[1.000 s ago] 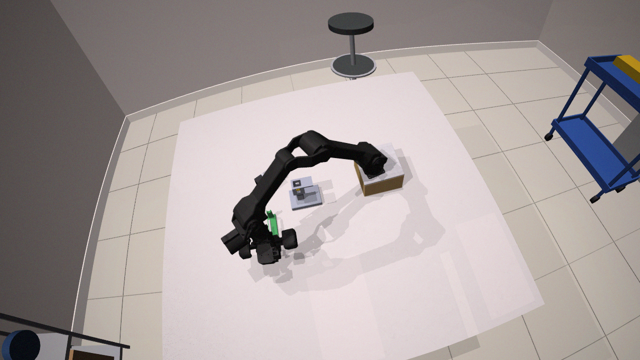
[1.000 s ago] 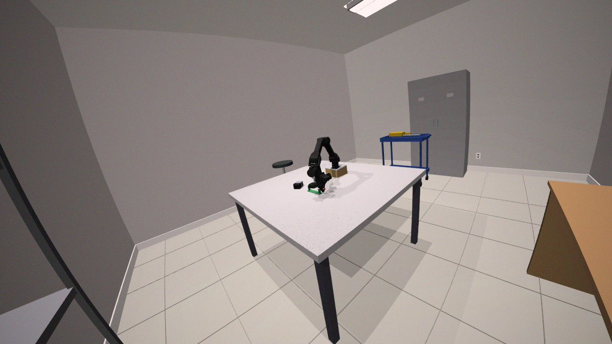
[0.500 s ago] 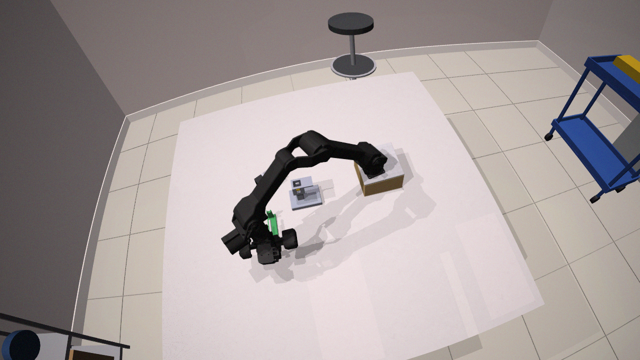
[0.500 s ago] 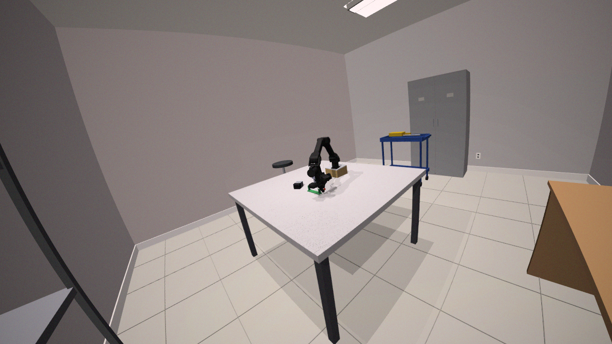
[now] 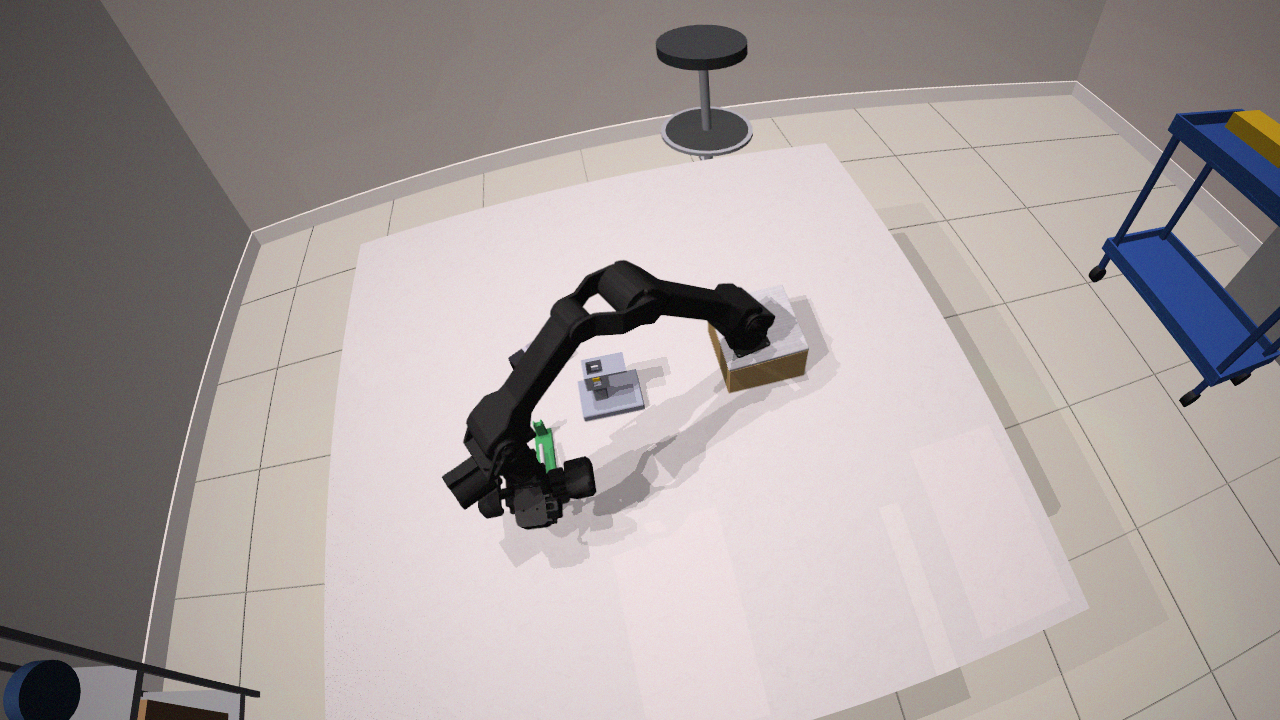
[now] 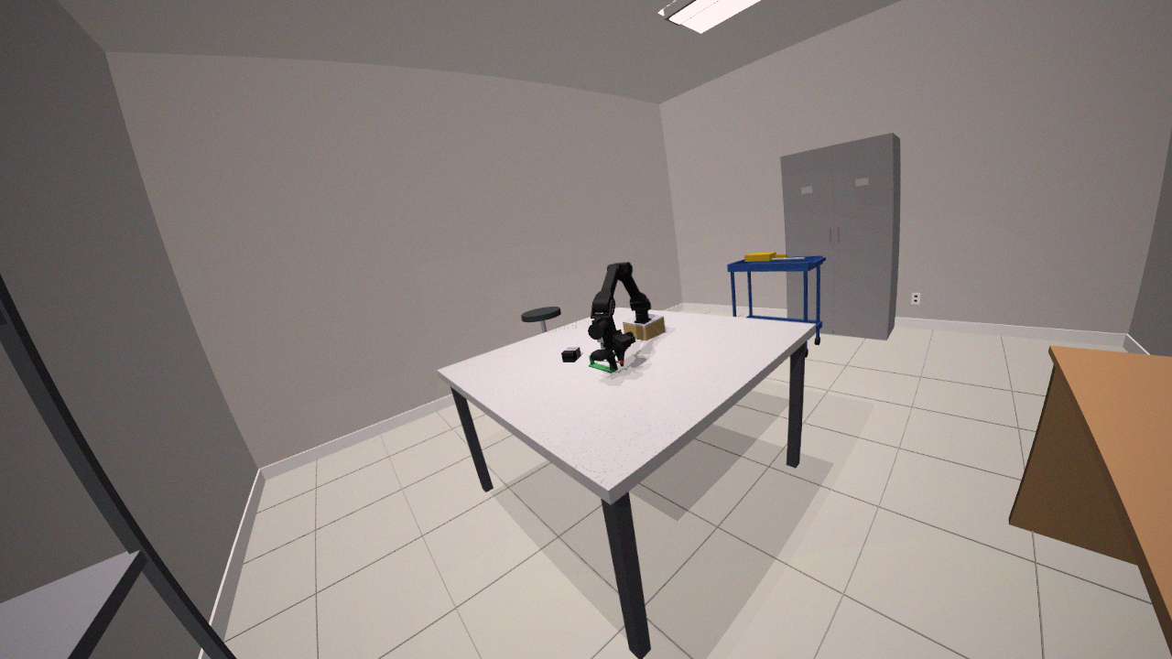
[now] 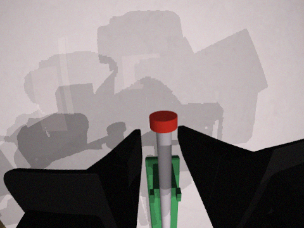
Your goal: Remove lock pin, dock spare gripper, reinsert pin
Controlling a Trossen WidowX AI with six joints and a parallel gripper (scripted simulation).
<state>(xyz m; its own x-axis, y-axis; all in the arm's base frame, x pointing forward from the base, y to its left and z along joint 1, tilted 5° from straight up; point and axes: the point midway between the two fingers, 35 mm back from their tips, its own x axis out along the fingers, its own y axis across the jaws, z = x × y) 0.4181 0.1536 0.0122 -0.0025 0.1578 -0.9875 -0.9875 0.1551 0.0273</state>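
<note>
Now: the green pin rest 10 mm behind my gripper tip and 100 mm to the right of it. From my gripper tip the other things lie so: spare gripper 60 mm behind, 320 mm to the right; then grey mount 160 mm behind, 190 mm to the right, 30 mm above.
</note>
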